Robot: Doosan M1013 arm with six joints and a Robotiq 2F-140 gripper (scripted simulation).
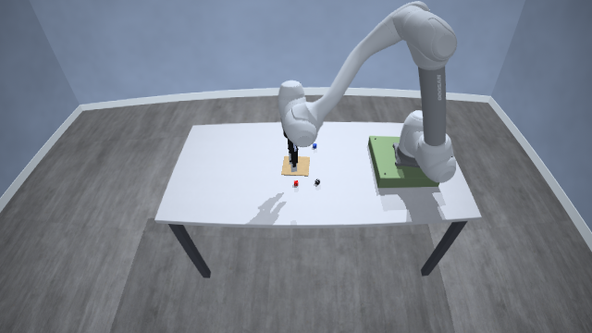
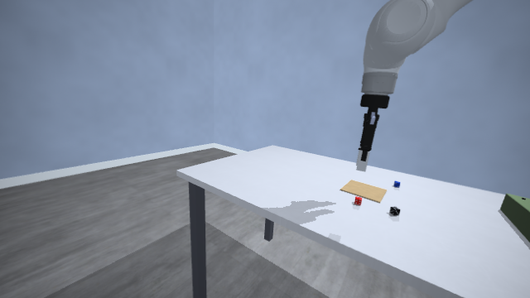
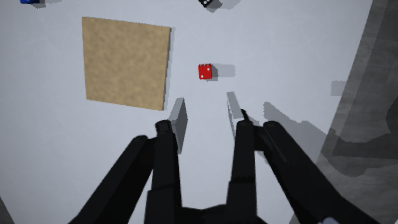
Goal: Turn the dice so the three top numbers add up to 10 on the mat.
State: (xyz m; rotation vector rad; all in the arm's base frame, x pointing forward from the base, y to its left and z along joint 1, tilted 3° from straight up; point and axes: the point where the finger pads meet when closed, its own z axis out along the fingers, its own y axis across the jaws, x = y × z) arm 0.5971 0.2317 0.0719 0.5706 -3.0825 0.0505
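Now: hand 15 cm above the red die and 1 cm past it. Also, from my hand: black die (15 cm below, 11 cm behind, 3 cm to the right); blue die (30 cm to the right, 15 cm below, 7 cm behind); tan mat (15 cm below, 14 cm to the right, 1 cm ahead).
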